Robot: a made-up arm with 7 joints.
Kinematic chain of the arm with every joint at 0, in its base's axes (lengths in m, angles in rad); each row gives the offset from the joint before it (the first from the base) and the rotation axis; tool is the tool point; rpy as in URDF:
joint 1: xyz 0 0 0.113 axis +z
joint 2: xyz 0 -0.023 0.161 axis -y
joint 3: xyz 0 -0.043 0.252 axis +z
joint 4: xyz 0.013 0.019 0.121 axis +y
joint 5: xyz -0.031 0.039 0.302 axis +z
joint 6: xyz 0 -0.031 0.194 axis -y
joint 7: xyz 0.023 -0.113 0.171 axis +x
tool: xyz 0 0 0 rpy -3.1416 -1.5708 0
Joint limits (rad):
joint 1: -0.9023..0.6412
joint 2: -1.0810..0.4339
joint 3: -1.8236..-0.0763
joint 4: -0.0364..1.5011
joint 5: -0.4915..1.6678
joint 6: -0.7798..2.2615
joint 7: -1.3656..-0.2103
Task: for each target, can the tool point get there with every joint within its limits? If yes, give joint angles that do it. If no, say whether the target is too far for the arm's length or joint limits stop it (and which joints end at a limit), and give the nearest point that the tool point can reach.
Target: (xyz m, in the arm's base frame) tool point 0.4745 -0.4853 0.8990
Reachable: yes | joints 0.1291 -0.2520 -0.8676 0.9195 1.1227 1.0263 -1.2190
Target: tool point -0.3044 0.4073 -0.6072
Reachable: no: joint limits stop it (at a limit: joint 1, joint 2, joint 3, joint 4, joint 6) | nearest point 0.4052 0.3694 -0.1528 | short by 0.843 m
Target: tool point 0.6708 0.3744 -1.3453
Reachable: no: too far | nearest point 0.5271 0.2940 -0.1916 | short by 1.165 m
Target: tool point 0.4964 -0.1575 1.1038
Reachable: yes | joints 0.3503 -0.4593 -1.0148 0.2696 1.1853 1.1464 -0.9182
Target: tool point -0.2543 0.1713 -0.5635
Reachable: no: joint limits stop it (at a limit: joint 1, joint 2, joint 3, joint 4, joint 6) | nearest point 0.4141 0.3263 -0.1609 | short by 0.795 m
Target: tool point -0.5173 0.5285 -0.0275
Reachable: no: joint limits stop it (at a limit: joint 1, joint 2, joint 3, joint 4) | nearest point -0.5816 0.0017 0.4860 | short by 0.738 m
